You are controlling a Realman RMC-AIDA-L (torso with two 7-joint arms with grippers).
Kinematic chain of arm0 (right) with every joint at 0, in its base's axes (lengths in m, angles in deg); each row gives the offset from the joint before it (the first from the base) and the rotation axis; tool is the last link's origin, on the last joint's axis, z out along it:
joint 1: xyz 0 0 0.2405 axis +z
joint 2: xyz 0 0 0 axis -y
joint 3: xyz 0 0 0.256 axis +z
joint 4: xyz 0 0 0 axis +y
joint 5: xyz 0 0 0.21 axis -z
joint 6: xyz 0 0 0 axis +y
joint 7: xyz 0 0 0.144 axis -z
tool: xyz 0 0 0
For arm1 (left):
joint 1: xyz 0 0 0.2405 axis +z
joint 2: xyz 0 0 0 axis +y
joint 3: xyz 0 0 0.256 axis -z
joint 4: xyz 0 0 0 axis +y
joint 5: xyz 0 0 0.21 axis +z
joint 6: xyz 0 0 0 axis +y
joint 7: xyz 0 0 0.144 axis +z
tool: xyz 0 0 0
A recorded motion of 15 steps. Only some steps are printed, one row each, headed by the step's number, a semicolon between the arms.
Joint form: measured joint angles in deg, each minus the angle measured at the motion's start. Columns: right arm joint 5, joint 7, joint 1, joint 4, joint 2, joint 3, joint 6; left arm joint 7, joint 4, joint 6, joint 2, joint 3, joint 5, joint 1.
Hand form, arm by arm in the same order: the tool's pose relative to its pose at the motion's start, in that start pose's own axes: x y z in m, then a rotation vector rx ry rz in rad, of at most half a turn. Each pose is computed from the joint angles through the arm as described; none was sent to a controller.
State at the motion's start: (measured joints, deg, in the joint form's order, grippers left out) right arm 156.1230 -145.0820 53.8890 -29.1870 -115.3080 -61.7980 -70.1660; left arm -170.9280 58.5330 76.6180 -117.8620 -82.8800 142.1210 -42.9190
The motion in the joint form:
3: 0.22 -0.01 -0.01 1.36 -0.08 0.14 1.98; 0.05 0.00 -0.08 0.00 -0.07 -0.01 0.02
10: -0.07 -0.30 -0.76 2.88 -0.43 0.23 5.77; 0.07 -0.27 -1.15 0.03 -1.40 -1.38 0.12
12: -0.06 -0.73 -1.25 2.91 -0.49 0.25 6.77; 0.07 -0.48 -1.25 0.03 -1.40 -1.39 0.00
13: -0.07 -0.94 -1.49 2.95 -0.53 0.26 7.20; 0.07 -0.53 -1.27 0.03 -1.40 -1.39 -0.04
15: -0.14 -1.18 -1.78 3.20 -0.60 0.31 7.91; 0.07 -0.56 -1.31 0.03 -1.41 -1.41 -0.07
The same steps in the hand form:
3: 0.0016 -0.0021 0.0046 0.0107 -0.0074 0.0092; 0.0000 0.0000 0.0002 0.0004 0.0006 0.0015
10: 0.0051 -0.0056 0.0133 0.0263 -0.0345 0.0364; -0.0002 0.0041 0.0035 -0.0130 0.0049 0.0095
12: 0.0068 -0.0080 0.0150 0.0339 -0.0439 0.0512; 0.0001 0.0042 0.0038 -0.0127 0.0046 0.0091
13: 0.0079 -0.0090 0.0160 0.0365 -0.0474 0.0587; 0.0002 0.0042 0.0039 -0.0126 0.0045 0.0092
15: 0.0096 -0.0100 0.0179 0.0389 -0.0521 0.0696; 0.0004 0.0043 0.0039 -0.0128 0.0050 0.0094

